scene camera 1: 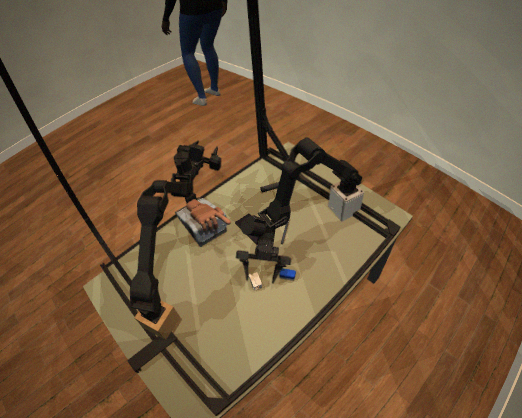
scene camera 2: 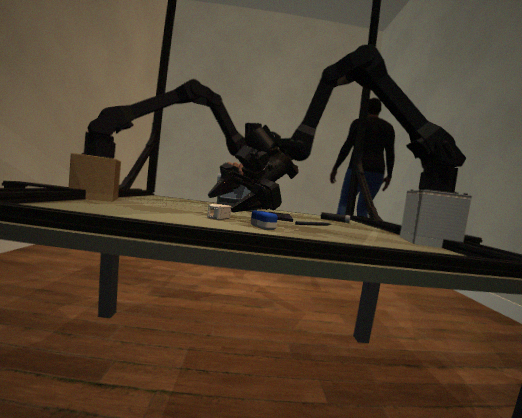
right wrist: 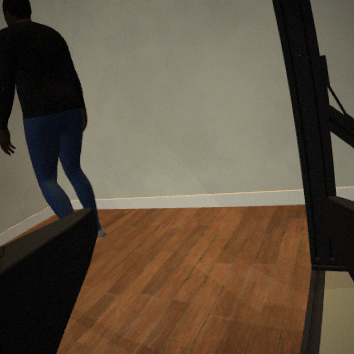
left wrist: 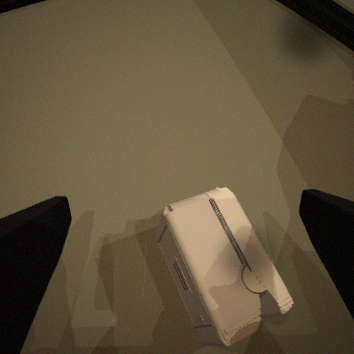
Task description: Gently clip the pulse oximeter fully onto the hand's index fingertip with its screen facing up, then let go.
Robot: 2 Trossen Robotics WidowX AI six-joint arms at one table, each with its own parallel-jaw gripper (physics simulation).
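Seen in the pictures: left gripper, between the fingertips: [scene camera 1: 260, 282] [scene camera 2: 219, 203] [left wrist: 185, 204]; right gripper, between the fingertips: [scene camera 1: 207, 144] [right wrist: 209, 214]; left arm's base, origin of its link: [scene camera 1: 347, 188] [scene camera 2: 436, 192]; right arm's base, origin of its link: [scene camera 1: 153, 312] [scene camera 2: 98, 157].
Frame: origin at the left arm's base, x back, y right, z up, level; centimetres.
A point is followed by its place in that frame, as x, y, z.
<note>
The pulse oximeter [scene camera 1: 255, 282] {-49.3, -12.8, -9.0} [scene camera 2: 219, 212] {-47.5, -14.3, -10.5} [left wrist: 225, 260] {-48.3, -11.4, -9.1}, a small white block, lies on the table on its side; its seam and round hinge mark face up in the left wrist view. My left gripper [scene camera 1: 260, 280] {-48.0, -13.8, -8.5} [scene camera 2: 222, 203] {-48.0, -13.8, -8.5} [left wrist: 185, 204] {-48.0, -13.8, -8.5} is open above it, with the fingertips on either side and apart from it. The hand [scene camera 1: 202, 212] {-54.7, 17.0, 2.2} is reddish-brown and rests on a grey pad [scene camera 1: 201, 239] {-58.8, 12.4, -6.5}, one finger extended toward the right in scene camera 1; in scene camera 2 it is mostly hidden behind the arms. My right gripper [scene camera 1: 206, 146] {-40.5, 42.0, 12.0} [right wrist: 209, 214] {-40.5, 42.0, 12.0} is open and empty, raised beyond the hand, near the table's far edge.
A blue and white block [scene camera 1: 287, 274] {-38.1, -15.8, -9.0} [scene camera 2: 264, 220] {-36.8, -17.8, -10.3} lies close to the left gripper's right finger in scene camera 1. A dark cylinder [scene camera 1: 269, 188] {-21.7, 25.7, -10.3} [scene camera 2: 334, 217] {-20.5, 25.3, -10.9} and a thin dark rod [scene camera 1: 285, 233] {-28.2, 1.8, -11.5} [scene camera 2: 313, 223] {-27.5, 2.6, -11.7} lie farther back. Black posts rise at the table's edges. A person [scene camera 1: 200, 40] [scene camera 2: 372, 145] [right wrist: 50, 100] stands beyond the table.
</note>
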